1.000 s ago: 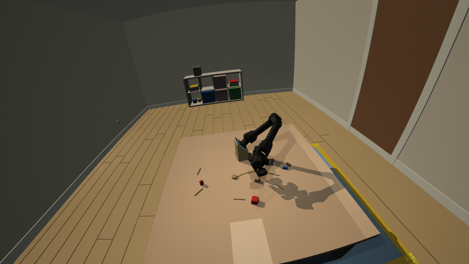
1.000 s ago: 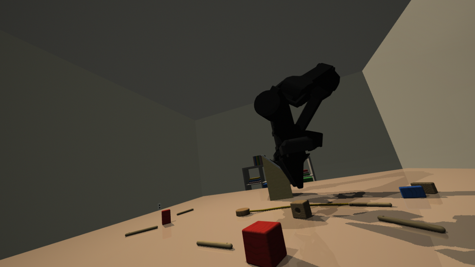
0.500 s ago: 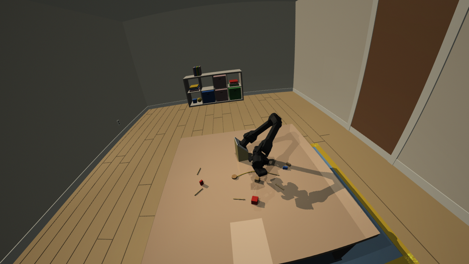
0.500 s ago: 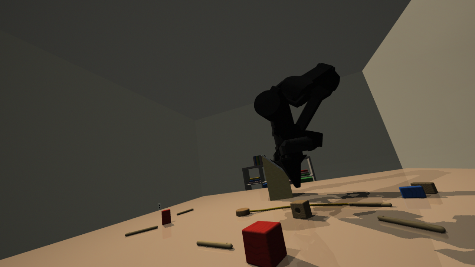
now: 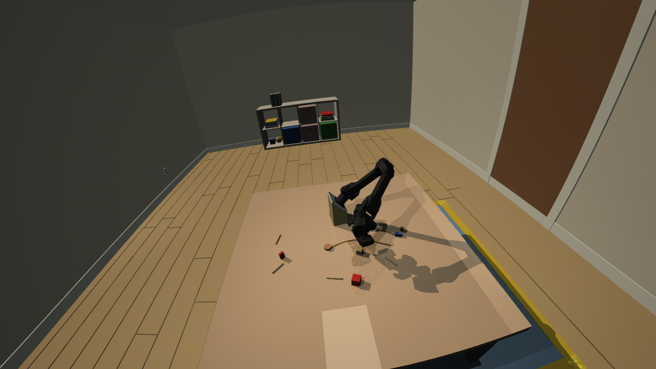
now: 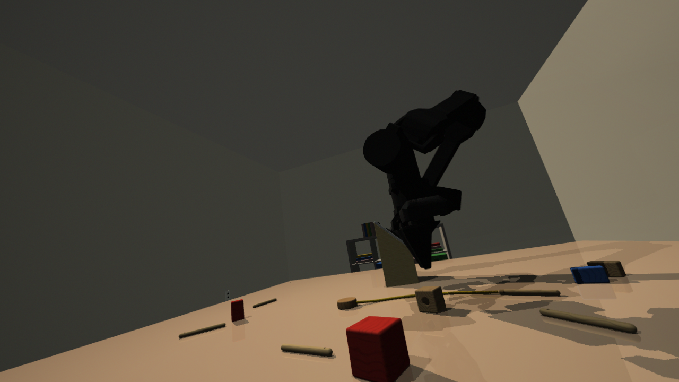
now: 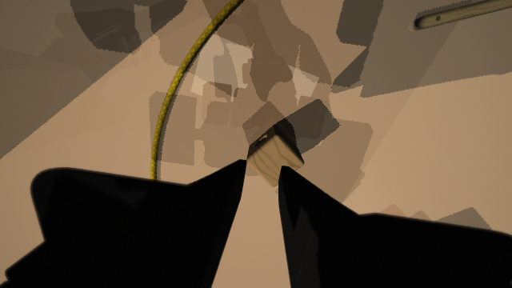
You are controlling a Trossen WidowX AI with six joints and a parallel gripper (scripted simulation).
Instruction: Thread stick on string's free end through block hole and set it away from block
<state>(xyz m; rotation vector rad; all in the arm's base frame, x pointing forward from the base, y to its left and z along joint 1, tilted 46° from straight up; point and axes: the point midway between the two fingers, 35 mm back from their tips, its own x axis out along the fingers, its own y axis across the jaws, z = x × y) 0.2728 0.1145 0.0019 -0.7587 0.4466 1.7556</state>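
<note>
My gripper tip is 40 mm above the wooden block and 10 mm short of it. From my gripper tip the other things lie so: thin wooden stick: 120 mm to the left, 60 mm below, 40 mm behind; then big red cube: 190 mm ahead, 40 mm to the right, 40 mm below; then round wooden button: 170 mm to the right, 50 mm below, 40 mm behind.
</note>
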